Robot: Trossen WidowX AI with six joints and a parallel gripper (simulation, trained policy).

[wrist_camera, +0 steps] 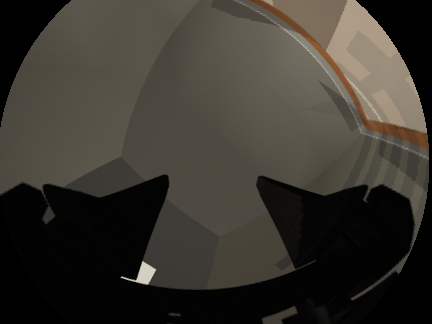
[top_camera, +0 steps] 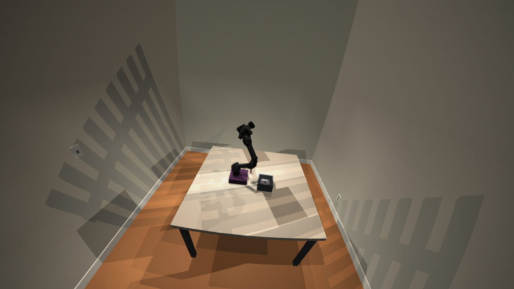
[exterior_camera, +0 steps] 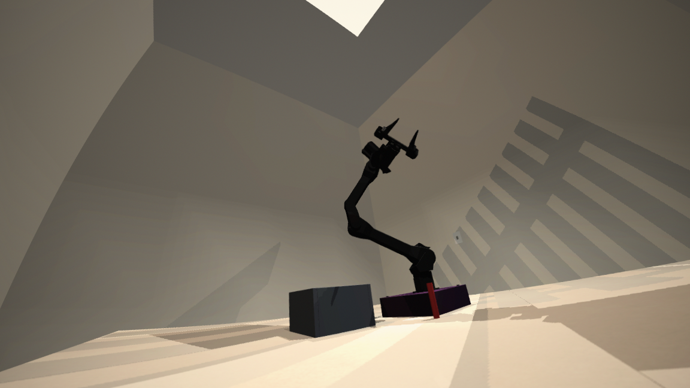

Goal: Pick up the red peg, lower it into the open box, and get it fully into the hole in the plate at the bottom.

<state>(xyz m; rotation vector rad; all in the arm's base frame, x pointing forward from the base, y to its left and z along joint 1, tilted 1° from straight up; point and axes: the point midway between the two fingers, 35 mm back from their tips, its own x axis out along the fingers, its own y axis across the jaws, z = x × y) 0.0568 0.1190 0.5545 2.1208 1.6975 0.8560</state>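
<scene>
The red peg is 9 cm ahead of my gripper tip, 2 cm to the right of it and 58 cm below it. From my gripper tip the other things lie so: light grey plate: 26 cm ahead, 21 cm to the right, 58 cm below; dark box: 26 cm ahead, 21 cm to the right, 59 cm below.
</scene>
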